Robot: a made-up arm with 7 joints.
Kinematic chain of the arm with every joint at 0, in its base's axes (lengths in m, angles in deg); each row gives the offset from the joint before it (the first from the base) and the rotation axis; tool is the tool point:
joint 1: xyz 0 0 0.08 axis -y
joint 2: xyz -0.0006 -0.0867 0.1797 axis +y
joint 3: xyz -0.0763 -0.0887 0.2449 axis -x
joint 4: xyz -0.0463 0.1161 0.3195 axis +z
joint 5: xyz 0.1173 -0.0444 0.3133 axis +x
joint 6: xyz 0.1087 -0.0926 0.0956 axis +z
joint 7: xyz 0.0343 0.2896 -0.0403 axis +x
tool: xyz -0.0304 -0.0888 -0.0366
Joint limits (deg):
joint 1: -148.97..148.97
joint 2: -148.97..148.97
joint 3: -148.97..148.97
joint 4: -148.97..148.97
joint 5: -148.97..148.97
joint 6: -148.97..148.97
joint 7: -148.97..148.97
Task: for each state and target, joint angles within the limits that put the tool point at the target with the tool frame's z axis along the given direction. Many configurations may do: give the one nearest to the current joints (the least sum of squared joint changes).
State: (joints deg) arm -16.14 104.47 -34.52 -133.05 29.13 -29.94 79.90
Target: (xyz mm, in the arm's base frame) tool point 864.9 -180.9 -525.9 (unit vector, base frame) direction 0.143 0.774 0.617
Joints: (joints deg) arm -47.48 103.09 12.49 -139.03 44.95 -15.51 63.21
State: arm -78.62 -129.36 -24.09 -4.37 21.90 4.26 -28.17
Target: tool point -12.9 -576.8 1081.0 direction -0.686 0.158 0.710
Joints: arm -76.84 -89.40 -43.84 21.20 19.33 13.45 -78.87
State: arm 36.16 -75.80 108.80 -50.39 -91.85 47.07 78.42
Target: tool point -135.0 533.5 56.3 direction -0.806 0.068 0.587
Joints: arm 13.53 -64.19 90.80 -65.68 -107.57 87.14 91.48
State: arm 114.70 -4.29 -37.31 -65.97 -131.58 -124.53 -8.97
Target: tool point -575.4 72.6 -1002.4 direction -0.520 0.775 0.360
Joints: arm 138.66 -28.87 6.55 -19.80 -125.64 -146.94 -30.97
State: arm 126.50 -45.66 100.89 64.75 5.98 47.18 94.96
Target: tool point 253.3 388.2 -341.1 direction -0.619 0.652 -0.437
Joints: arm 148.80 -62.92 57.66 59.79 -15.66 45.61 65.16
